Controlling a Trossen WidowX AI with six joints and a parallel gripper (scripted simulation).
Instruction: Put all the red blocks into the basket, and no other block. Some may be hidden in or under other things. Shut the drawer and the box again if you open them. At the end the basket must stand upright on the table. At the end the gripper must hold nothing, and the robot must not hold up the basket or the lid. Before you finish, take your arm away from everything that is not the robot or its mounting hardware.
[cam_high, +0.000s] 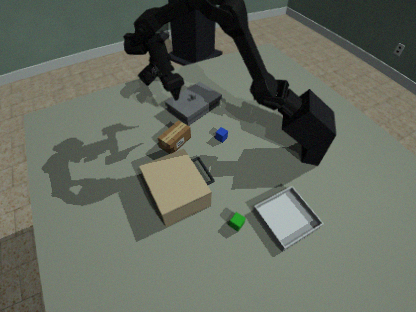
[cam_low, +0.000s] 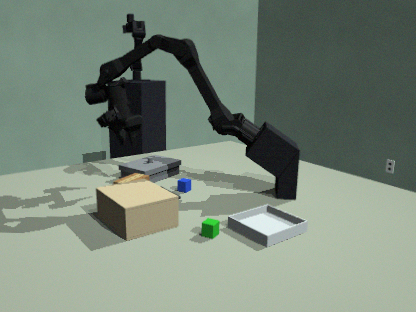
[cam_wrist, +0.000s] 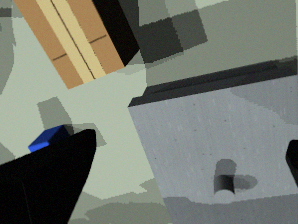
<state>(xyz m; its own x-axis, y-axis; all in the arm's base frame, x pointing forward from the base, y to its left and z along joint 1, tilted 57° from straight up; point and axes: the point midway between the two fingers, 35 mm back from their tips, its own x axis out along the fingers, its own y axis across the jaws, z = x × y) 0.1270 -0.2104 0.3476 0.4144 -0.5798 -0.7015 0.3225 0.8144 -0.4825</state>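
The knobbed lid is 110 mm behind my hand, 20 mm to the left of it and 120 mm below it. The rest, counted from my hand: blue block 40 mm behind, 200 mm to the left, 150 mm below; brown box 80 mm ahead, 80 mm to the left, 130 mm below; tan drawer cabinet 250 mm ahead, 220 mm to the left, 130 mm below.
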